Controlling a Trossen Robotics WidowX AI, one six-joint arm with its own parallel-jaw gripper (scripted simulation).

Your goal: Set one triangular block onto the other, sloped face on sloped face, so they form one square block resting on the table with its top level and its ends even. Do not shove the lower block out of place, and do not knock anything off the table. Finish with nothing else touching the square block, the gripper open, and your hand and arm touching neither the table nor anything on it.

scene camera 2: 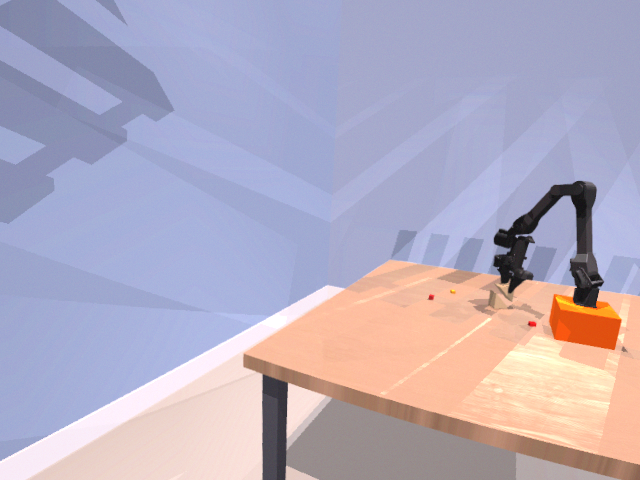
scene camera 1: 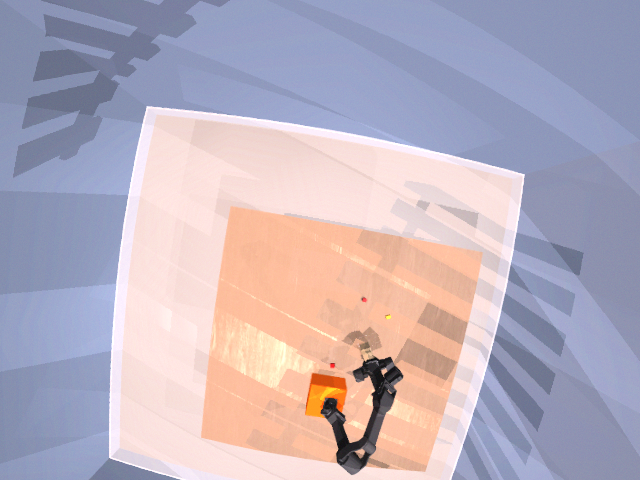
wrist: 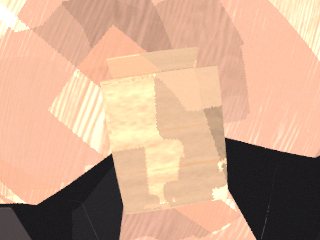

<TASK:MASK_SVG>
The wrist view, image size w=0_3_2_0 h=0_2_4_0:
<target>gripper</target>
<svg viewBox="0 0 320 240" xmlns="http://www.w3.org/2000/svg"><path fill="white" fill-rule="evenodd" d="M112 153L104 157L99 164L93 165L83 175L77 177L77 180L71 181L71 184L68 184L67 187L59 189L59 192L53 193L52 196L40 201L39 204L0 203L0 240L119 240L124 203L120 196ZM225 139L228 191L231 193L233 201L237 204L237 208L240 209L241 215L244 216L244 220L247 220L249 229L252 229L251 232L253 232L255 239L320 240L320 156L297 155L297 153L275 151L275 149L263 147L263 145L259 147L259 145L245 143L245 141Z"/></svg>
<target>tan triangular block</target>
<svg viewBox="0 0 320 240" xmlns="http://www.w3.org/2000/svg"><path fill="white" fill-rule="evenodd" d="M217 65L212 65L212 67L211 65L204 65L204 67L176 69L176 71L147 73L147 75L119 77L119 79L100 81L109 141L111 141L117 183L119 183L120 196L123 199L125 213L159 211L159 209L184 207L184 205L205 203L205 201L220 200L228 197L223 101L221 101Z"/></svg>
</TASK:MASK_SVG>
